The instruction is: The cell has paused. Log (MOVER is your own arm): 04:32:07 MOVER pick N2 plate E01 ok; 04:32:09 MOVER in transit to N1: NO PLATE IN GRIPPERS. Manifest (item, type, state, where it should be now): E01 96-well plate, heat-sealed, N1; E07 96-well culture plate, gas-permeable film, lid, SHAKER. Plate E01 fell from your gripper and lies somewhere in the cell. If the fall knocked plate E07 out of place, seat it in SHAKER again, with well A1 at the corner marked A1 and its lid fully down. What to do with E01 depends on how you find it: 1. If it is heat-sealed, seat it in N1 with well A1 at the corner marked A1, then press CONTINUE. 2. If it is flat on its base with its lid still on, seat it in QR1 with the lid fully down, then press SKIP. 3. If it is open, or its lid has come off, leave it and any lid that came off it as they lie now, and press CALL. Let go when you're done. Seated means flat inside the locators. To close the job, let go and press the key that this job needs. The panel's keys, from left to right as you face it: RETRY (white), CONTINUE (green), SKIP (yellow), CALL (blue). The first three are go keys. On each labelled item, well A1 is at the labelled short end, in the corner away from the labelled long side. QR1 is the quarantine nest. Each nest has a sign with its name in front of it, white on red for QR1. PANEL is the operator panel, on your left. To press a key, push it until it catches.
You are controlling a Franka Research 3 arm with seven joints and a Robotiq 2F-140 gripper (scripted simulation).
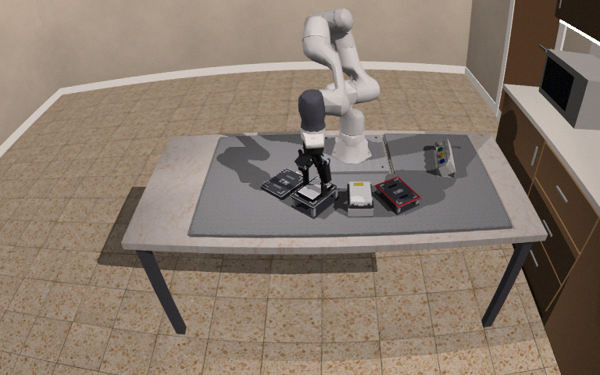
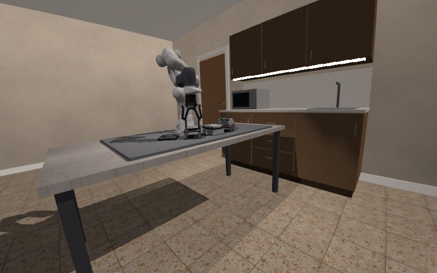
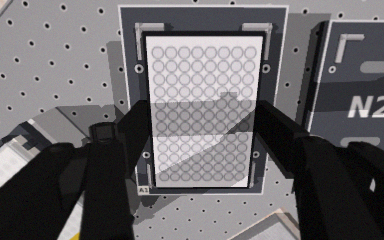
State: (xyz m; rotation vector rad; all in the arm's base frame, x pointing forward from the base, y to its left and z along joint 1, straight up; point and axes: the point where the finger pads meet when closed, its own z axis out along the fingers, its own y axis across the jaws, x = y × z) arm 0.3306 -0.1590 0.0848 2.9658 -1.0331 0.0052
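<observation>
Now: the plate E01 2 cm below my hand. The rest, counted from my hand: yellow key 26 cm behind, 58 cm to the left, 2 cm below; blue CALL key 21 cm behind, 57 cm to the left, 2 cm below; A1 mark 3 cm behind, 9 cm to the left, 3 cm below.
</observation>
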